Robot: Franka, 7 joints.
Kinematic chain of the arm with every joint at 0, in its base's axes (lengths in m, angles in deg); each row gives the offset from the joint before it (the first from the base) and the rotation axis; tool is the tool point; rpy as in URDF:
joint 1: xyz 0 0 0.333 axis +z
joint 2: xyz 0 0 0 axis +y
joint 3: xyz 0 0 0.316 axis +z
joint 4: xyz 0.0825 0 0 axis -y
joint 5: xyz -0.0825 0 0.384 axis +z
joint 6: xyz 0 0 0 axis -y
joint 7: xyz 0.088 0 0 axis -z
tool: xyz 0 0 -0.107 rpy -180 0 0
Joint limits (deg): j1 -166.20..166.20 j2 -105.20..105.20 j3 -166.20..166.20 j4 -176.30..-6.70 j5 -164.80..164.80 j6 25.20..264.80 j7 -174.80..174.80
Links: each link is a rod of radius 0.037 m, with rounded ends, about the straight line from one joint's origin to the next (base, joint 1, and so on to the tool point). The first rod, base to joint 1, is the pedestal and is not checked.
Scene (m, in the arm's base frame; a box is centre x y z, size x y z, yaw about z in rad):
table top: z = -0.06
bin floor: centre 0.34 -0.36 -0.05 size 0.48 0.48 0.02 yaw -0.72
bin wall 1: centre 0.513 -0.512 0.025 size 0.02 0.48 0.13 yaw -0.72
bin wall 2: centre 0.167 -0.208 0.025 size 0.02 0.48 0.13 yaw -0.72
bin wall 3: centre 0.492 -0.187 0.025 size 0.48 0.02 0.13 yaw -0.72
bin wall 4: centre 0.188 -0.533 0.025 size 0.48 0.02 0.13 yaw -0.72
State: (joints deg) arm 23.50 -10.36 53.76 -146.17 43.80 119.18 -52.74
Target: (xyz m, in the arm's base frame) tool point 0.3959 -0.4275 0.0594
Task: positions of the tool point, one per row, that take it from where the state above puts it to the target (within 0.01 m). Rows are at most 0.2 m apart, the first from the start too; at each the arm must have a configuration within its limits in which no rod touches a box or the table.
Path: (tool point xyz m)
1: 0.2250 0.3681 0.2892
2: 0.3619 0.2627 0.2773
3: 0.4487 0.1052 0.2546
4: 0.4649 -0.0802 0.2245
5: 0.4784 -0.1969 0.1769
6: 0.4548 -0.3169 0.1200
7: 0.3959 -0.4274 0.0594

